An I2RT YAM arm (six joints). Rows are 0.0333 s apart.
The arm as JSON. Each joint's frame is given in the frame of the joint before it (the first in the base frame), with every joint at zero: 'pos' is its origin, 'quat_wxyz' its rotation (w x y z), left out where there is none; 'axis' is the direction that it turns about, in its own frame. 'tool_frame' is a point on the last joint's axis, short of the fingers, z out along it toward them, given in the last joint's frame.
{
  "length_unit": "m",
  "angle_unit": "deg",
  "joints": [
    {
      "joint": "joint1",
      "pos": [
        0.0,
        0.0,
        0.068
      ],
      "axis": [
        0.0,
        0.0,
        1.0
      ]
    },
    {
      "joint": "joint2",
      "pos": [
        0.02,
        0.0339,
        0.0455
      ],
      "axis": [
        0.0,
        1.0,
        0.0
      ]
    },
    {
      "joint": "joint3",
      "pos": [
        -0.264,
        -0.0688,
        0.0
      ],
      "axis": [
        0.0,
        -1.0,
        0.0
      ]
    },
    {
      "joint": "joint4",
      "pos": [
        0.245,
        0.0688,
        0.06
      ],
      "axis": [
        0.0,
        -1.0,
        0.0
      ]
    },
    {
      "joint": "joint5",
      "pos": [
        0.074,
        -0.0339,
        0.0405
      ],
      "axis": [
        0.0,
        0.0,
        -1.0
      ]
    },
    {
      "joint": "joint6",
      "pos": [
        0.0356,
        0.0,
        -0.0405
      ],
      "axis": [
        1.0,
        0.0,
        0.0
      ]
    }
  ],
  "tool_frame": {
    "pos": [
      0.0,
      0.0,
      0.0
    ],
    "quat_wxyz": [
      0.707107,
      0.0,
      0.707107,
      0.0
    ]
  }
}
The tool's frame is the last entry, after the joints.
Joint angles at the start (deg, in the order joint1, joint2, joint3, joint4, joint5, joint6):
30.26, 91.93, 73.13, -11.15, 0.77, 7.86
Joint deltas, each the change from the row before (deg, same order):
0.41, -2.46, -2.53, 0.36, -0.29, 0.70
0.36, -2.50, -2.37, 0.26, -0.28, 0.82
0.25, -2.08, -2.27, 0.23, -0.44, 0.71
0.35, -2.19, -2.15, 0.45, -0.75, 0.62
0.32, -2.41, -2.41, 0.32, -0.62, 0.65
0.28, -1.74, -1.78, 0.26, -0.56, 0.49
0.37, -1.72, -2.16, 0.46, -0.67, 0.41
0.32, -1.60, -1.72, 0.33, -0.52, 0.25
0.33, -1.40, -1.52, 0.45, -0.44, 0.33
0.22, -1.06, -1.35, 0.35, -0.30, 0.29
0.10, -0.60, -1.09, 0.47, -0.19, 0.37
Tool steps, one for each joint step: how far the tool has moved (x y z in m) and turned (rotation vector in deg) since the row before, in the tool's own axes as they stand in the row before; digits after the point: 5 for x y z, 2 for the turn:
0.00558, 0.00191, -0.00980, -0.68, -0.20, 0.50
0.00504, 0.00158, -0.01009, -0.65, -0.29, 0.65
0.00616, 0.00075, -0.00767, -0.66, 0.07, 0.59
0.00513, 0.00167, -0.00830, -1.13, -0.29, 0.45
0.00644, 0.00117, -0.00882, -0.94, -0.14, 0.49
0.00510, 0.00108, -0.00613, -0.83, -0.05, 0.35
0.00729, 0.00113, -0.00521, -0.98, 0.20, 0.23
0.00541, 0.00114, -0.00519, -0.83, -0.02, 0.09
0.00468, 0.00125, -0.00440, -0.78, -0.15, 0.16
0.00471, 0.00046, -0.00295, -0.49, 0.06, 0.18
0.00406, -0.00023, -0.00114, -0.27, 0.09, 0.33

